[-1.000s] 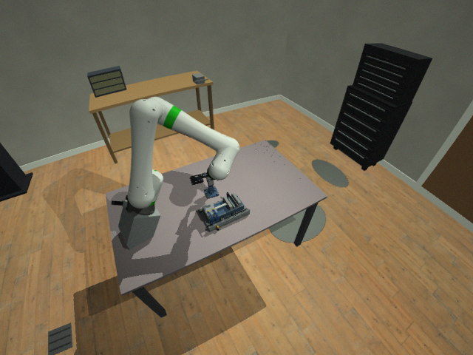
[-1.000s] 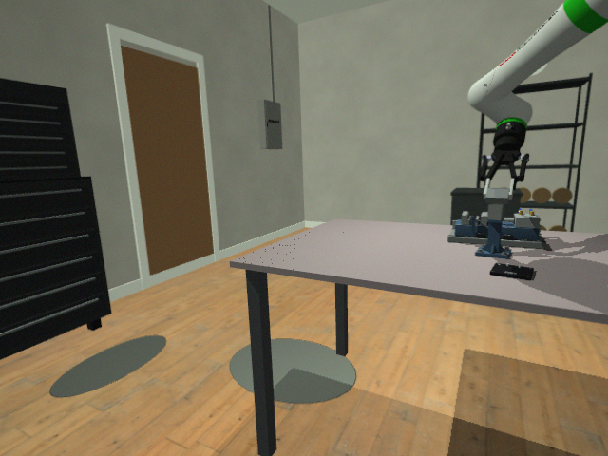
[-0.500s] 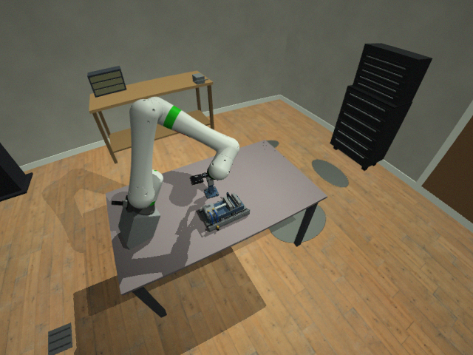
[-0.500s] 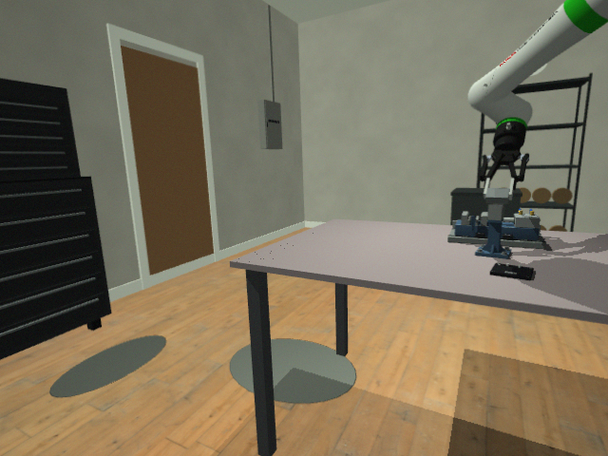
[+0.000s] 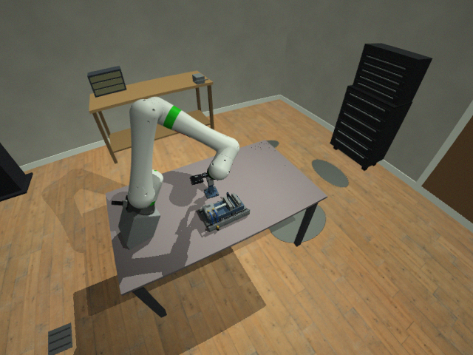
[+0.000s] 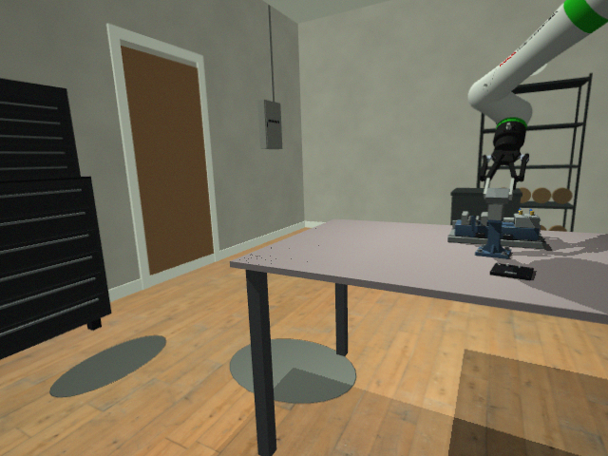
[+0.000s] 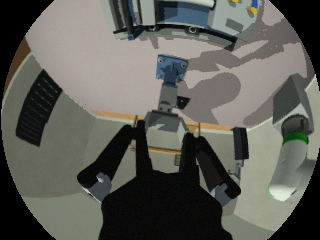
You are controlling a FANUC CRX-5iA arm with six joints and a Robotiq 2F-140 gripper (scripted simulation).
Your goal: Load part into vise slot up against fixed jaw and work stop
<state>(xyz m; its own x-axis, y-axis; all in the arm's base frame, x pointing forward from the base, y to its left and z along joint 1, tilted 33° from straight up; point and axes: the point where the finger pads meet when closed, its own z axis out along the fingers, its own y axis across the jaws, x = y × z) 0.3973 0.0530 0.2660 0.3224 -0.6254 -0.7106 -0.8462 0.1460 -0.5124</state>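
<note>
Right now my hand is 1 cm to the right of the part and 2 cm above it. From my hand the other things lie so: air cylinder 8 cm behind, 19 cm to the right, 13 cm below; then vise 1 cm ahead, 19 cm to the right, 16 cm below; then black infeed plate 5 cm behind, 21 cm to the left, 20 cm below.
</note>
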